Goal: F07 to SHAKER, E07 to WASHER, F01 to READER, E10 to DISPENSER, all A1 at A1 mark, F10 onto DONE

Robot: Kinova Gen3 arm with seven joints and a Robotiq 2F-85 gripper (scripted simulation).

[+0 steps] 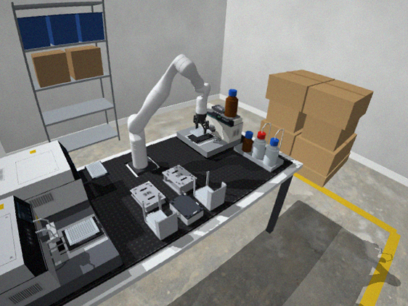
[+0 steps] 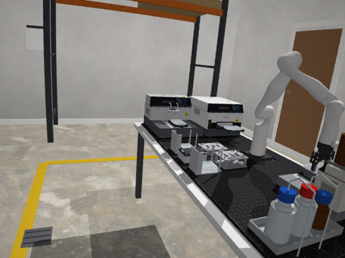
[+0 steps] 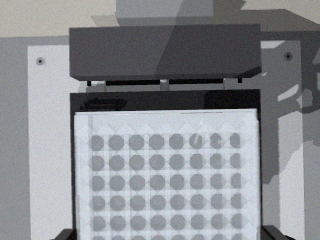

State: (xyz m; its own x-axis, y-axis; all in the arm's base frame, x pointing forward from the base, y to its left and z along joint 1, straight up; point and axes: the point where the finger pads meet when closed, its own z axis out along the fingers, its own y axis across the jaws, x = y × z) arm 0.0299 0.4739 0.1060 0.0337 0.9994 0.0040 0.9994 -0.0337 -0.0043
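Now: the dispenser stage 5 cm below my hand. The rest, counted from my hand: dispenser deck 9 cm below, 1 cm to the left; then brown bottle 18 cm above, 17 cm to the left, 11 cm ahead; then dispenser 18 cm to the left, 2 cm below, 1 cm ahead.
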